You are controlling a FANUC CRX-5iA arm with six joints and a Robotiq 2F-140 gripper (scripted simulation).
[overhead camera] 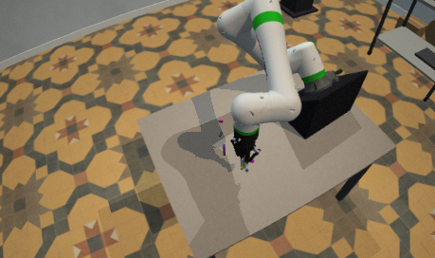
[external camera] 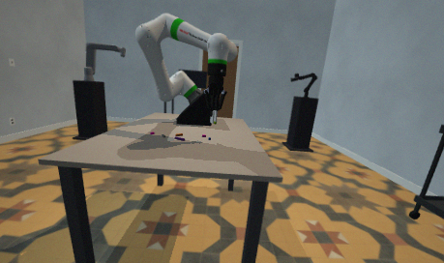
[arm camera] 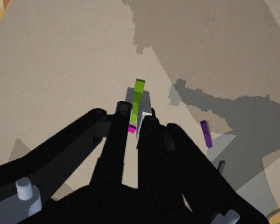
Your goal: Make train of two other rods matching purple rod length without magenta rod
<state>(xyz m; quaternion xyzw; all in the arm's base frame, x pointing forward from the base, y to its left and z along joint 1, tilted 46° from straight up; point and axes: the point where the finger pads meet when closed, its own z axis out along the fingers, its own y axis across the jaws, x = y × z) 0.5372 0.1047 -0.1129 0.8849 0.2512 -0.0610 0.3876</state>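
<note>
My hand is 3 cm past the blue rod, 2 cm to the left of it and 13 cm above it. Also, from my hand: lime rod (3 cm below); orange rod (6 cm behind, 19 cm to the right, 13 cm below); purple rod (1 cm ahead, 17 cm to the right, 13 cm below).
</note>
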